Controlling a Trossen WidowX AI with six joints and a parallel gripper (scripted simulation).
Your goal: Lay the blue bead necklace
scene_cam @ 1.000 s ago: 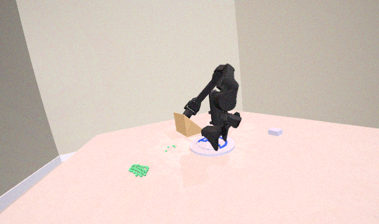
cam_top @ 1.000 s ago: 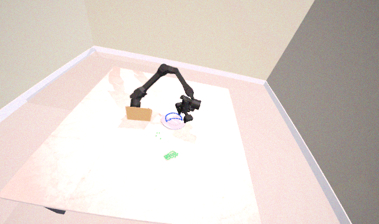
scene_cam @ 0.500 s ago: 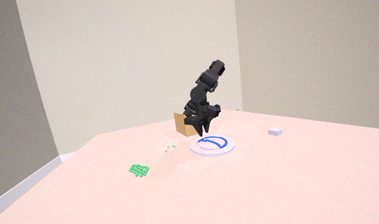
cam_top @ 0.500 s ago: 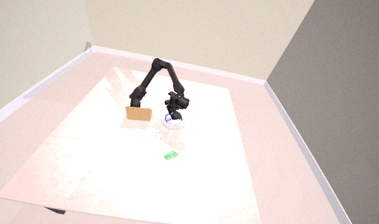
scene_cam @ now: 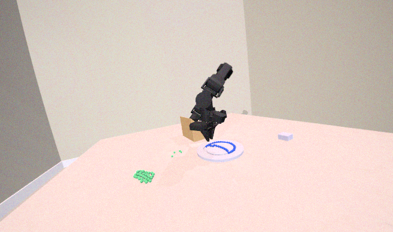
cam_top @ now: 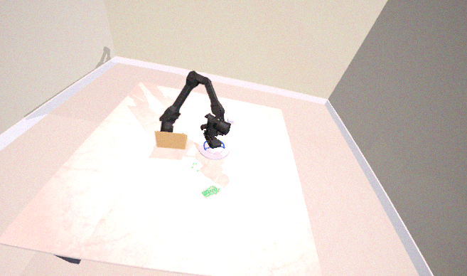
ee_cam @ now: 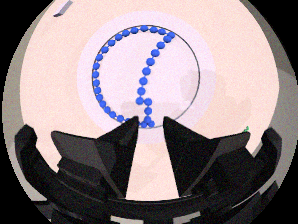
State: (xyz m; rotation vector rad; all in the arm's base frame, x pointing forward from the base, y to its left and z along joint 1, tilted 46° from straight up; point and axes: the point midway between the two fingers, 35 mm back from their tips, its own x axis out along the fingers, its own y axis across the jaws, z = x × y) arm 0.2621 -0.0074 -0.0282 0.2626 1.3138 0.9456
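Right now the round white bead board is 30 mm below my gripper tip, 30 mm ahead of it and 20 mm to the left of it. The rest, counted from my gripper tip: small grey block (320 mm to the left, 140 mm ahead, 30 mm below).
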